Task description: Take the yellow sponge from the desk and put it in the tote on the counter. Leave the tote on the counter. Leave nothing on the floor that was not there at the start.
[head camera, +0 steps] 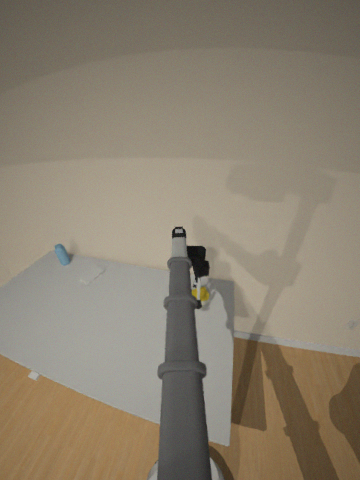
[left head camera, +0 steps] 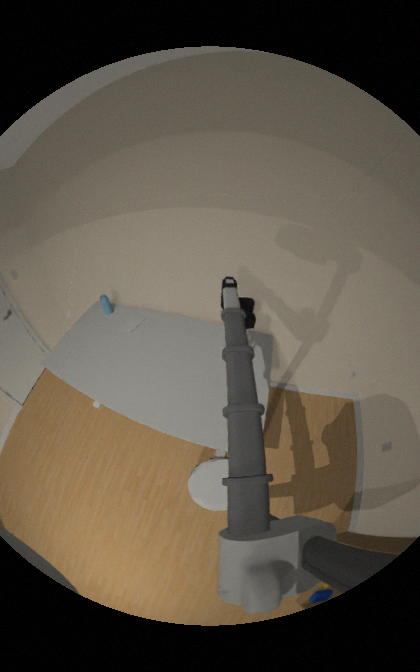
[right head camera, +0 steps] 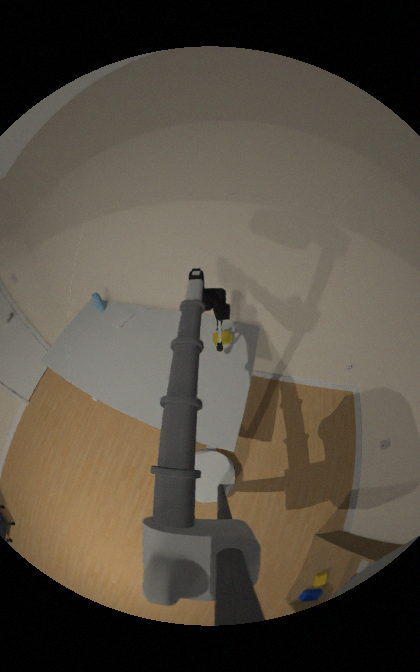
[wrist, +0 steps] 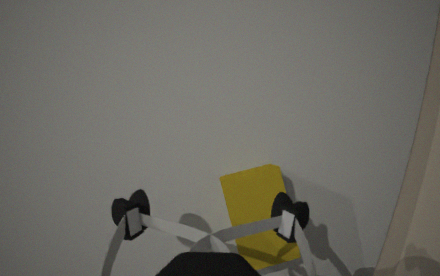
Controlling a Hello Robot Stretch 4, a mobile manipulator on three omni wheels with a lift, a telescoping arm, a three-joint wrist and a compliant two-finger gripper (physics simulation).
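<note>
The yellow sponge lies flat on the grey desk, close to its right end and the wall. My gripper is open above the desk with nothing between its fingers. In the wrist view the right fingertip overlaps the sponge's right side, and the left fingertip is over bare desk to the left. The sponge is right of the middle between the fingers. The tote and the counter cannot be made out in these views.
A blue cylinder and a flat pale item are at the desk's far left. A round white seat is by the desk's front. A blue object and a yellow block are at lower right.
</note>
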